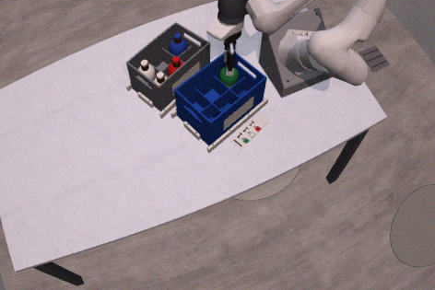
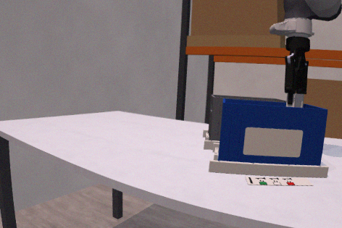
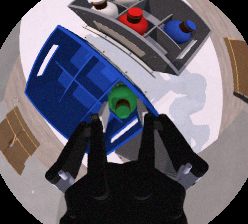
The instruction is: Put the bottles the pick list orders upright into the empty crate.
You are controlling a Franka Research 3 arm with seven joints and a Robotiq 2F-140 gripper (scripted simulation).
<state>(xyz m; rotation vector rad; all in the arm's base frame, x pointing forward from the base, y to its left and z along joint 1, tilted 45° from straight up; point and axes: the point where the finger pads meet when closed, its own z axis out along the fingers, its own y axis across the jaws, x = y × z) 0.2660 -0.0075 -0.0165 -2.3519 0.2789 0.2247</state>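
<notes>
Now: the green bottle 8 cm below my hand. Also, from my hand: grey crate 19 cm ahead, 13 cm to the right, 9 cm below; blue crate 6 cm ahead, 8 cm to the left, 9 cm below; red bottle 17 cm ahead, 9 cm to the right, 8 cm below.
</notes>
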